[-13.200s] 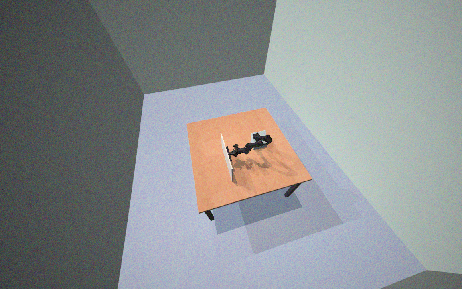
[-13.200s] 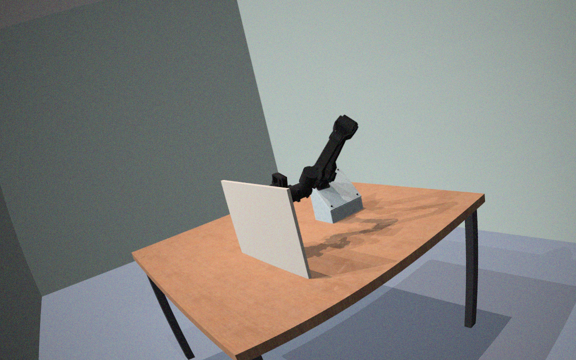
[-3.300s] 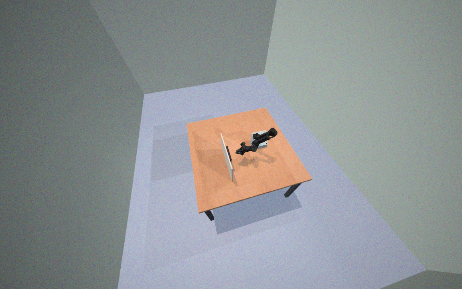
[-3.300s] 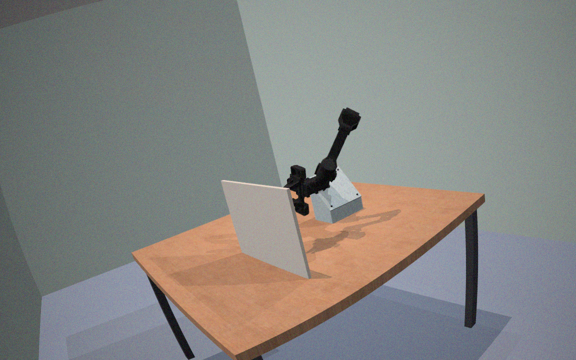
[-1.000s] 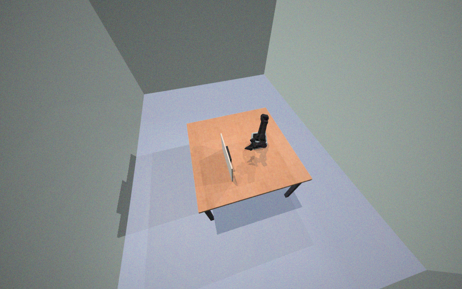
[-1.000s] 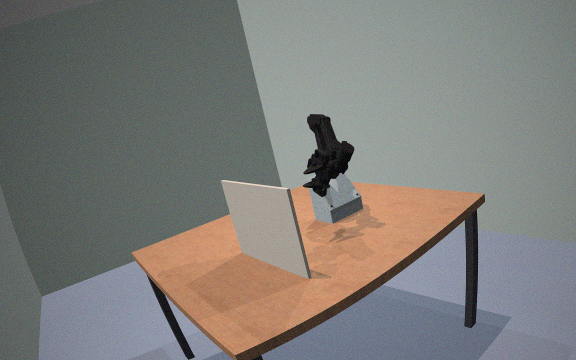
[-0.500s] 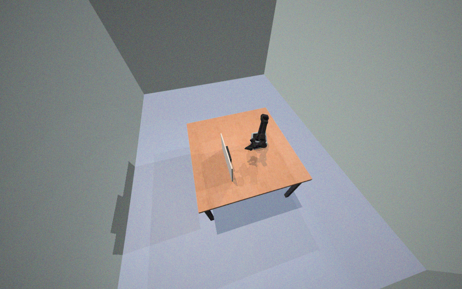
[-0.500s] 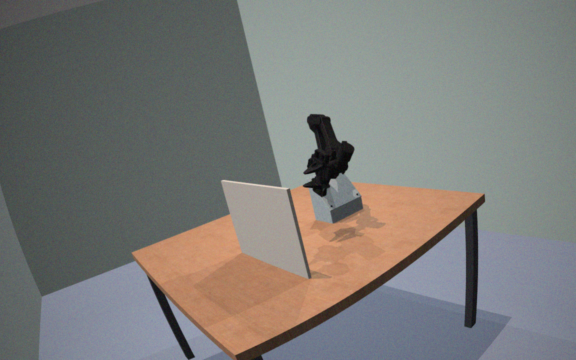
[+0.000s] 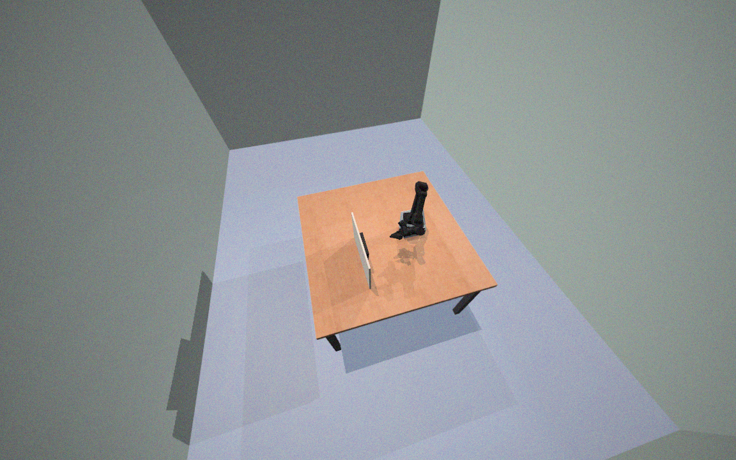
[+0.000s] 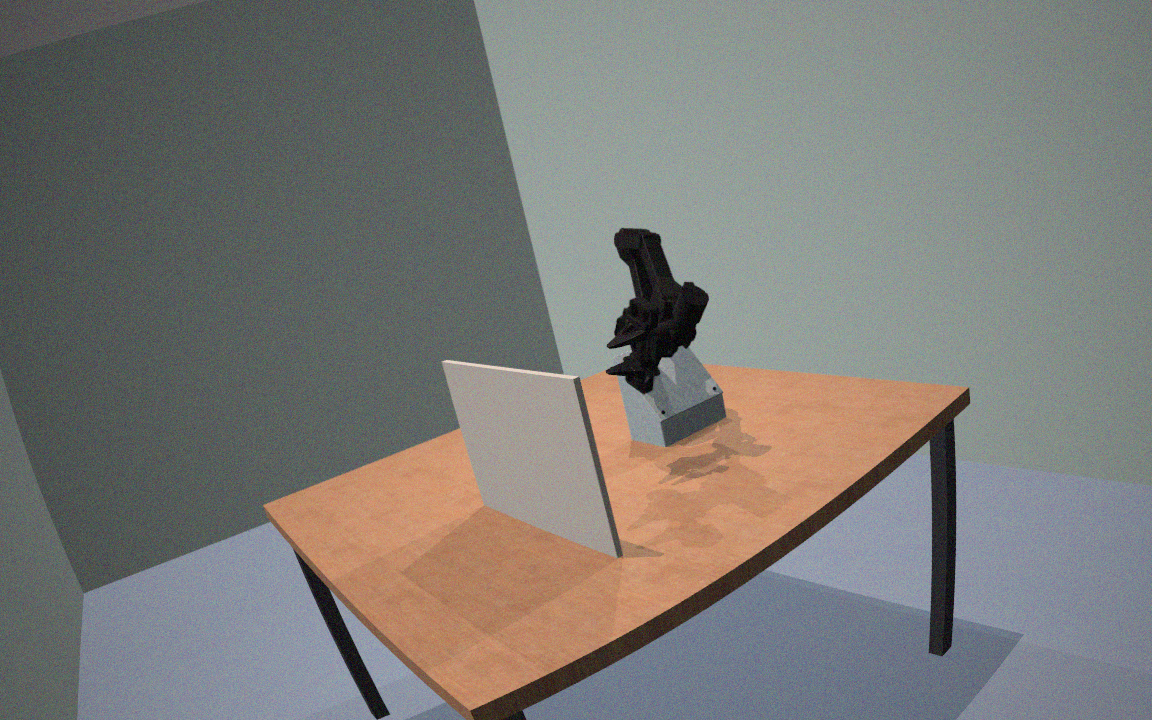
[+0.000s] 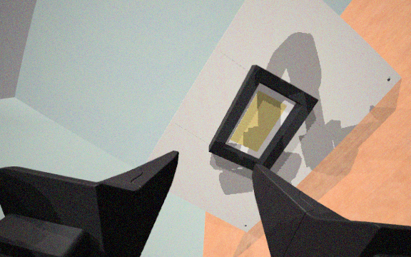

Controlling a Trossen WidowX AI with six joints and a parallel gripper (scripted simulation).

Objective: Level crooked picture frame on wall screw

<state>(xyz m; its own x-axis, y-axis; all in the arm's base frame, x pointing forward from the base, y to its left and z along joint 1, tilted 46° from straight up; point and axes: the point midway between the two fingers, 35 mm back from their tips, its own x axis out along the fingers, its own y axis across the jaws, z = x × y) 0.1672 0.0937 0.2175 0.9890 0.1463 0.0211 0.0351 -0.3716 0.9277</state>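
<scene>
The picture frame is 200 mm ahead of my gripper tip and 90 mm below it. Also, from my gripper tip: wall panel: 210 mm ahead, 20 mm to the left, 100 mm below.
</scene>
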